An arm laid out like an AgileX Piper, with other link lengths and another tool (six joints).
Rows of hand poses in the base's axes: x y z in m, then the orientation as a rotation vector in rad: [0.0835 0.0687 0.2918 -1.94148 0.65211 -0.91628]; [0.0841 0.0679 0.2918 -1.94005 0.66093 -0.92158]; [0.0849 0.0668 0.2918 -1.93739 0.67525 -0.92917]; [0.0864 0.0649 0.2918 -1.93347 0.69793 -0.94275]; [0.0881 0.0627 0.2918 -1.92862 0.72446 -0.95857]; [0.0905 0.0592 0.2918 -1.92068 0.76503 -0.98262]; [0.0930 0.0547 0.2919 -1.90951 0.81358 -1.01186]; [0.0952 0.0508 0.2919 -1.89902 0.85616 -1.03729]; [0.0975 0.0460 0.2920 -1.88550 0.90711 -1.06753]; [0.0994 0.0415 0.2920 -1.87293 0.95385 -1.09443]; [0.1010 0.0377 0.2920 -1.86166 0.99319 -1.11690]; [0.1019 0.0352 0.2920 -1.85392 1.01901 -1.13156]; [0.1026 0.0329 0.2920 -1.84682 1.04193 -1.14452]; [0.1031 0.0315 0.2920 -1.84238 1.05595 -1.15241]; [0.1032 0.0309 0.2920 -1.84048 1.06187 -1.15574]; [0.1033 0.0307 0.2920 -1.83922 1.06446 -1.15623]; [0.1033 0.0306 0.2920 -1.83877 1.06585 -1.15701]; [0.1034 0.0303 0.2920 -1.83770 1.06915 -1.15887]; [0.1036 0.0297 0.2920 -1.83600 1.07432 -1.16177]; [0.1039 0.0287 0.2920 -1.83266 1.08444 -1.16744]
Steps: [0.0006 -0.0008 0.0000 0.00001 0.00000 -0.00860]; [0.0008 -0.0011 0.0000 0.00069 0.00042 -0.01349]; [0.0015 -0.0019 0.0000 -0.00001 0.00000 -0.02210]; [0.0017 -0.0022 0.0000 0.00000 0.00000 -0.02582]; [0.0024 -0.0035 0.0000 0.00000 0.00000 -0.03944]; [0.0025 -0.0045 0.0001 0.00033 -0.00075 -0.04744]; [0.0022 -0.0039 0.0000 0.00024 -0.00060 -0.04156]; [0.0023 -0.0048 0.0001 0.00026 -0.00075 -0.04971]; [0.0019 -0.0045 0.0000 0.00000 0.00001 -0.04527]; [0.0016 -0.0038 0.0000 0.00000 0.00000 -0.03808]; [0.0009 -0.0025 0.0000 0.00000 0.00000 -0.02498]; [0.0007 -0.0023 0.0000 0.00000 0.00000 -0.02217]; [0.0005 -0.0014 0.0000 0.00000 0.00001 -0.01356]; [0.0001 -0.0006 0.0000 0.00000 0.00000 -0.00573]; [0.0001 -0.0002 0.0000 0.00086 0.00014 -0.00210]; [0.0000 -0.0001 0.0000 0.00000 0.00000 -0.00134]; [0.0001 -0.0003 0.0000 -0.00001 0.00000 -0.00319]; [0.0002 -0.0006 0.0000 0.00001 -0.00001 -0.00500]; [0.0003 -0.0010 0.0000 0.00000 0.00000 -0.00979]
